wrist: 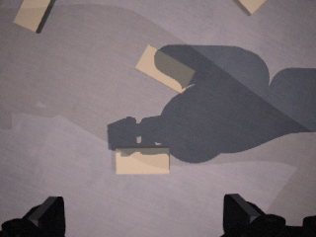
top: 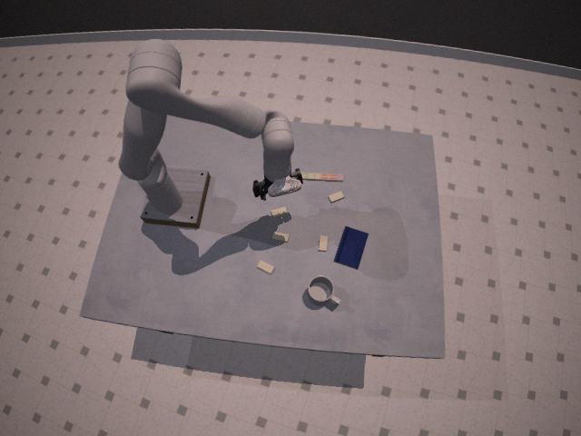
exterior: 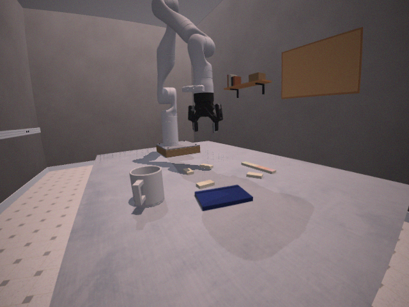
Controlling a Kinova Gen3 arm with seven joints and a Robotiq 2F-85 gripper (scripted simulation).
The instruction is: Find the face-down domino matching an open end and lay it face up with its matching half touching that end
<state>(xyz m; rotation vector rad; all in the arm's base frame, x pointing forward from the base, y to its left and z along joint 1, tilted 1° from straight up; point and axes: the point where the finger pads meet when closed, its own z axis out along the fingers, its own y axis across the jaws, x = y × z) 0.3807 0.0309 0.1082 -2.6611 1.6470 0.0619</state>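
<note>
Right now the cream domino is 150 mm below my hand.
</note>
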